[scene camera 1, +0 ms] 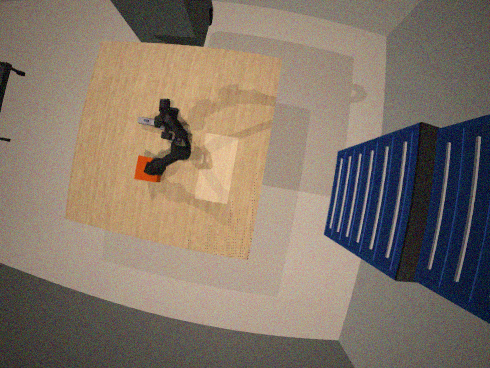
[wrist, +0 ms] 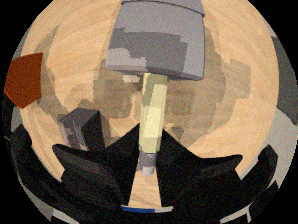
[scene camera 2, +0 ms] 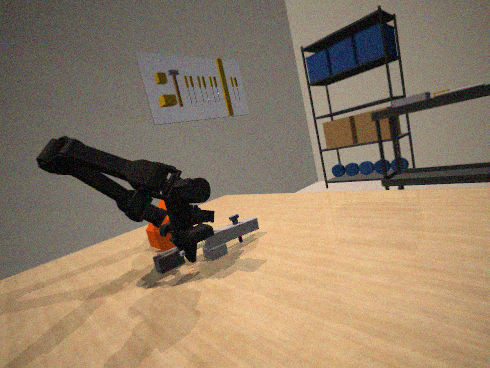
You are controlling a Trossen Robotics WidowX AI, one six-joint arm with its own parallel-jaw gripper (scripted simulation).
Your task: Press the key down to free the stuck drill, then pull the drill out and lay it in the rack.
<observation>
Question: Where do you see a grey holder block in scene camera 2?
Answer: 216,247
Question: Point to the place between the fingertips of the gripper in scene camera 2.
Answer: At 192,261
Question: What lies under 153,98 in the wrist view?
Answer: A drill.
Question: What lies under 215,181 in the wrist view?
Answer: The gripper.
</observation>
